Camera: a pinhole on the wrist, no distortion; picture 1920 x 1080 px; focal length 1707.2 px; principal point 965.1 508.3 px. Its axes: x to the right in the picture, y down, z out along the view. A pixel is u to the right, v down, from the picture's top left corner.
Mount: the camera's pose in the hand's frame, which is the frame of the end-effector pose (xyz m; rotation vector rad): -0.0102 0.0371 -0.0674 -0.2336 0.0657 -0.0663
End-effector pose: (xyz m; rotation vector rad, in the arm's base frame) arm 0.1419 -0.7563 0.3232 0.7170 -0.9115 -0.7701
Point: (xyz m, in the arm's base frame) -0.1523 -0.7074 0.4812
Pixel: 482.3 244.6
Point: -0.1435 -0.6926 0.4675
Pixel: 395.7 242.5
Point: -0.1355 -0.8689 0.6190
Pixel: 1263.0 378.3
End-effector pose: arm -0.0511 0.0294 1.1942 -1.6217 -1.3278 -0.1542
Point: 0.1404 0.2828 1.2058
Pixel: outside the picture
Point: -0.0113 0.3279 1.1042
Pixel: 1706.2 564.8
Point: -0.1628 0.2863 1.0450
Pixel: 1074.6 52.6
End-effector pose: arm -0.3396 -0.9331 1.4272 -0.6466 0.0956 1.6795
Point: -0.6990 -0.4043 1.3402
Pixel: outside the picture
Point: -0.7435 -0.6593 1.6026
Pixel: 1470.5 902.7
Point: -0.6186 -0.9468 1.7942
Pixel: 289.6 500.5
